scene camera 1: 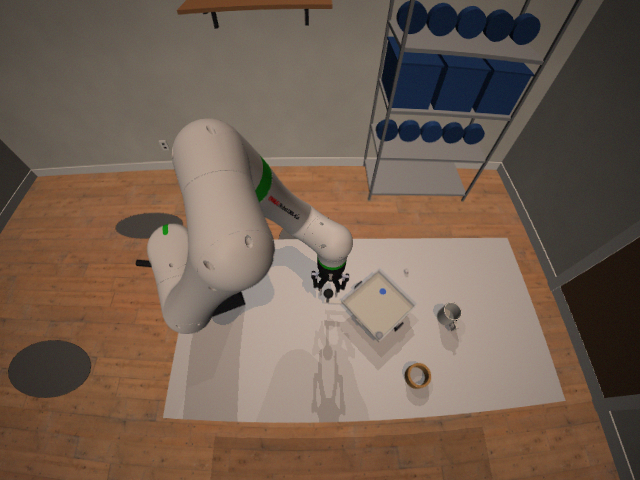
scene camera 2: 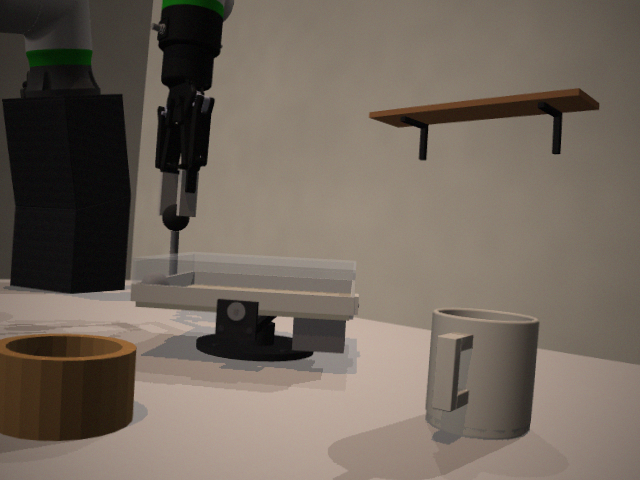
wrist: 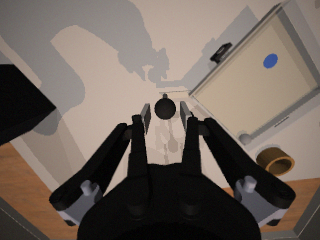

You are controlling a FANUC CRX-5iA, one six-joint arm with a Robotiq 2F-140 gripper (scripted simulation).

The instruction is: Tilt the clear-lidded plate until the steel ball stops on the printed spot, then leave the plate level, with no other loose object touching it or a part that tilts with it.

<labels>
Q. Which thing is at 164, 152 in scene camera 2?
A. My gripper.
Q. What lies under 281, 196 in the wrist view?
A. My gripper.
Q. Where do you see a square clear-lidded plate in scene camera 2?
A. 319, 293
</labels>
